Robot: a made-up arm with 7 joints.
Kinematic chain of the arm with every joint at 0, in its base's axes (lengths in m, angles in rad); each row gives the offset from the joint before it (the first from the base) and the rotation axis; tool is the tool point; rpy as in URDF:
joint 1: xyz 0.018 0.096 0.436 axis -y
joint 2: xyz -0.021 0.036 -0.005 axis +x
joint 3: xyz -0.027 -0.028 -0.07 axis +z
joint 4: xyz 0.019 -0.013 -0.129 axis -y
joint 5: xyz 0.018 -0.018 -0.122 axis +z
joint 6: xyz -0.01 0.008 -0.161 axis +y
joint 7: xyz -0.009 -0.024 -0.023 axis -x
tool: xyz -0.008 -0.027 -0.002 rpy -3.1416 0 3.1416
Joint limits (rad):
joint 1: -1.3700..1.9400
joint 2: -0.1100..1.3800
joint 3: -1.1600..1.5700
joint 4: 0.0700..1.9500
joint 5: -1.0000..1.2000
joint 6: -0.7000..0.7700
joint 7: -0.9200..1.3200
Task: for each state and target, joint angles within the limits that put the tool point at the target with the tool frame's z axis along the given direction. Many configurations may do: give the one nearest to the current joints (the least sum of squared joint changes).
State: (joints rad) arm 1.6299 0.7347 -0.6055 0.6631 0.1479 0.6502 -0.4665
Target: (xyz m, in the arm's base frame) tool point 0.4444 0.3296 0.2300 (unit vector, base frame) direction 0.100 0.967 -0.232
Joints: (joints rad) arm 1.0834 0.6946 -0.4612 0.3894 0.2489 0.7700 -0.6873
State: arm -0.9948 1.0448 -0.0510 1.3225 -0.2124 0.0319 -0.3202
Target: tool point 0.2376 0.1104 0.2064 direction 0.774 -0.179 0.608
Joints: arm -0.2740 0.7784 -0.1098 1.8998 -0.3353 -0.3860 -0.6726
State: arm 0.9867 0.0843 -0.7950 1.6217 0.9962 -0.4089 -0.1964
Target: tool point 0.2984 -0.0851 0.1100 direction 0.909 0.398 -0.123
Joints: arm 0.4554 0.2183 -0.9012 0.9358 0.9647 -0.6853 -0.7769
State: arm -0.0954 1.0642 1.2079 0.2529 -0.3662 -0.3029 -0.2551
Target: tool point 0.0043 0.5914 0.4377 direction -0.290 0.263 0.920
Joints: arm -0.1414 0.9386 1.5700 1.0946 -0.9033 -0.1299 -0.8911
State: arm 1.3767 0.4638 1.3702 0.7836 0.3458 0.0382 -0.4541
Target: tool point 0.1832 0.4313 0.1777 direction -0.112 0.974 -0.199
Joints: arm 0.4750 0.0488 1.5700 1.1687 0.2160 -0.2602 -0.1404
